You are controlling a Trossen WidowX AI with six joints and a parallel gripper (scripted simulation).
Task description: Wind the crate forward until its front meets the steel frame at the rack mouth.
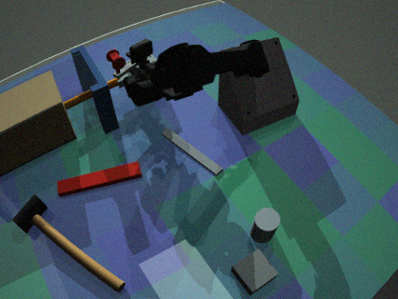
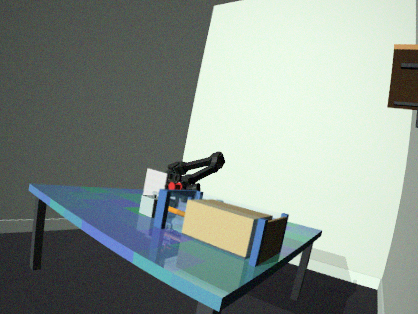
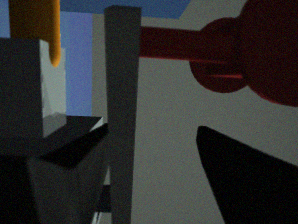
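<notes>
The crank handle is 10 mm to the left of my gripper tip, 10 mm below it and 10 mm ahead of it. Round my gripper tip: grey flat bar: 300 mm to the left, 130 mm below, 50 mm behind; then red knob: 40 mm ahead, 30 mm to the left, 20 mm above; then grey winch: 100 mm below, 60 mm behind, 20 mm to the right.
</notes>
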